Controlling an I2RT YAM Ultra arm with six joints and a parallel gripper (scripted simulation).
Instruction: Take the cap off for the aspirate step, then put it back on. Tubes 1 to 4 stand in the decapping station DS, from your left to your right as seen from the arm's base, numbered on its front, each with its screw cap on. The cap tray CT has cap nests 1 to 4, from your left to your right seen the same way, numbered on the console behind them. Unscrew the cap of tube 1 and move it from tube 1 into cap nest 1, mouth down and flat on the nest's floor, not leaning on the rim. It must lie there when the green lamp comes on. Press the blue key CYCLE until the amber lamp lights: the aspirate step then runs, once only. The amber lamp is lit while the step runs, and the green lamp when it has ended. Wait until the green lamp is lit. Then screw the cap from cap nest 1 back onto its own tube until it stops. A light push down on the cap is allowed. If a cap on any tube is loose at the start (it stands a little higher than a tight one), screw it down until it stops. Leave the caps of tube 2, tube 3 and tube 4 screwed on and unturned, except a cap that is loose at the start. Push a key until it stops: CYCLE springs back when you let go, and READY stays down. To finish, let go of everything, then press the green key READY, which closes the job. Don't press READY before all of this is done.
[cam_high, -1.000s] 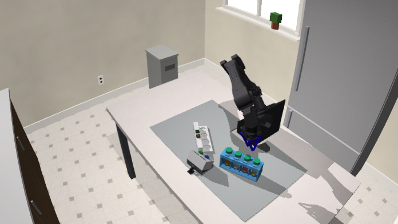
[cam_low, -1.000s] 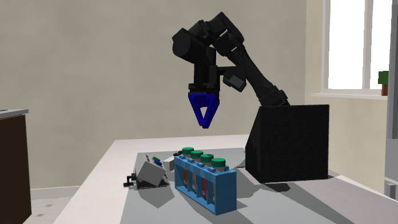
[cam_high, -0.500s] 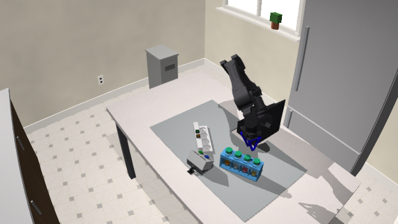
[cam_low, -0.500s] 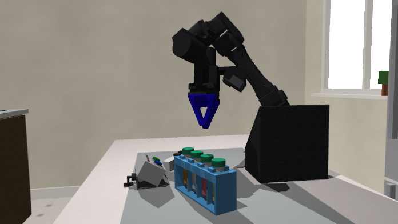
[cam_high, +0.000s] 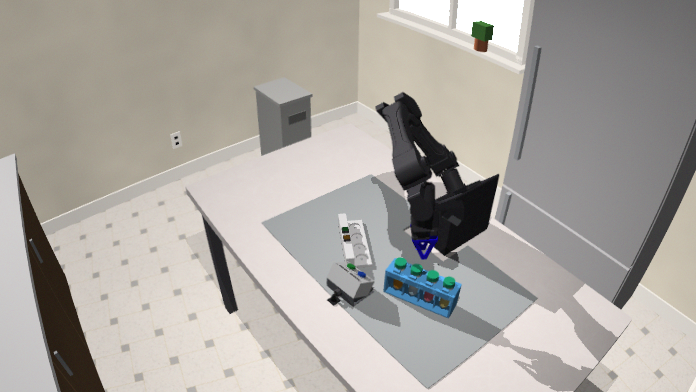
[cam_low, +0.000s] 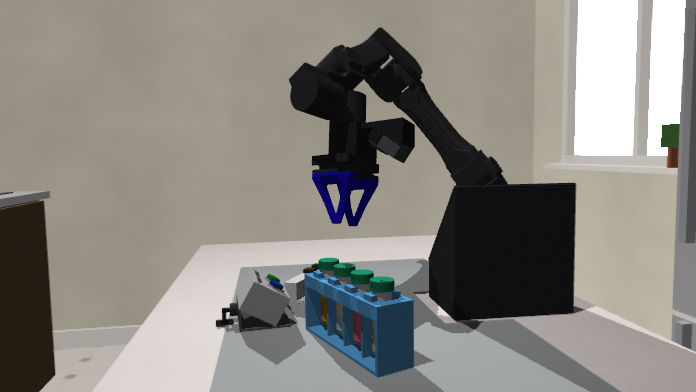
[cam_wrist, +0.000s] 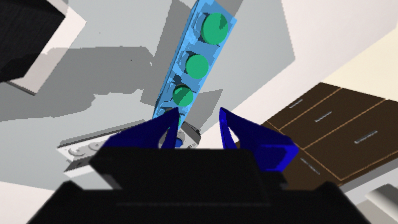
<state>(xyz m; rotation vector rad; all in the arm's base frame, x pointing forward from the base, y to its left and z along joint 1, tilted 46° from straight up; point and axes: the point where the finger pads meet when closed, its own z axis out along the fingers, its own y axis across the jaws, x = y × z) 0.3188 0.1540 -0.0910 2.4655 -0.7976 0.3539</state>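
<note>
Now: the green cap 4 cm behind my hand, 8 cm to the left of it and 8 cm below it. Also, from my hand: blue key (11 cm ahead, 13 cm to the right, 13 cm below); green key (12 cm ahead, 17 cm to the right, 13 cm below); grey key box (13 cm ahead, 15 cm to the right, 14 cm below).
</note>
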